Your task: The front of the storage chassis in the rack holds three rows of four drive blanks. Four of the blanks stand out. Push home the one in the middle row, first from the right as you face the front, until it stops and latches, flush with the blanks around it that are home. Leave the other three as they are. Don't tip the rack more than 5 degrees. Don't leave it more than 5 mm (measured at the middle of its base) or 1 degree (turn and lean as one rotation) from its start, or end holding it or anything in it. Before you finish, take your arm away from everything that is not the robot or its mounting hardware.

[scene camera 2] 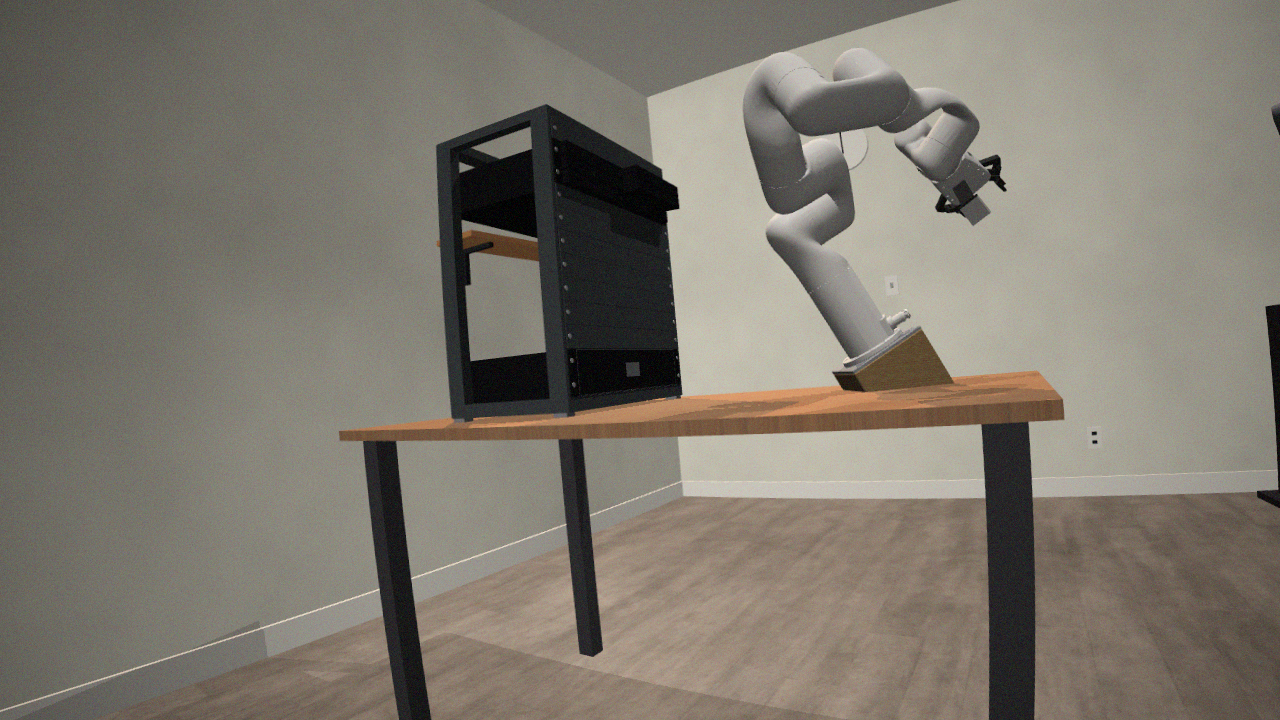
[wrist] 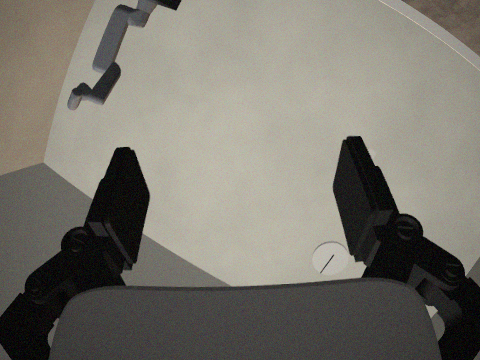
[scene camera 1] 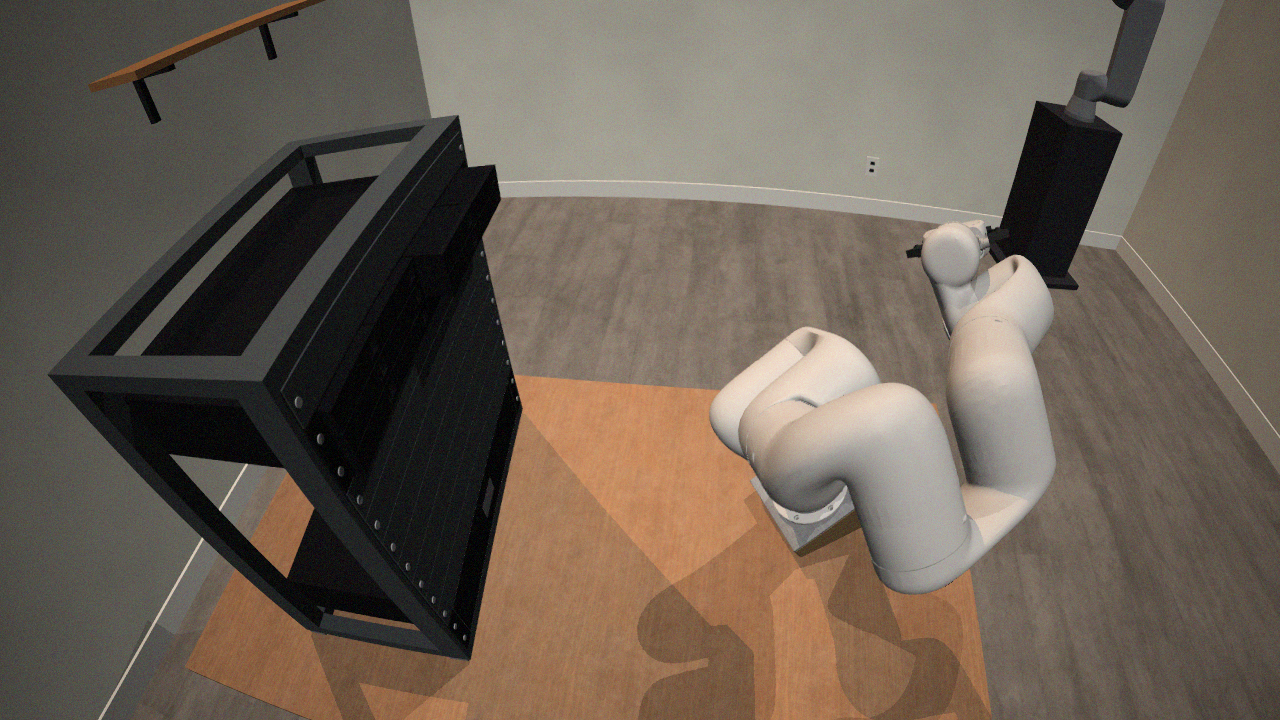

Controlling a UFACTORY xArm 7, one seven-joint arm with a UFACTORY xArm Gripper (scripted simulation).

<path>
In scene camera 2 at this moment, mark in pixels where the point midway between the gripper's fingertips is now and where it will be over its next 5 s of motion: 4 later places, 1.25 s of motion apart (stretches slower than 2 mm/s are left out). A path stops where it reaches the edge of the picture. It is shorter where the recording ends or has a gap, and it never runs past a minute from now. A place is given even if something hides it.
My gripper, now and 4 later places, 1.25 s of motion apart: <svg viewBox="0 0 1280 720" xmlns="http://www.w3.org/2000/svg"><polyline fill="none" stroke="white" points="986,201 877,191 786,181 747,174 737,170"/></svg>
</path>
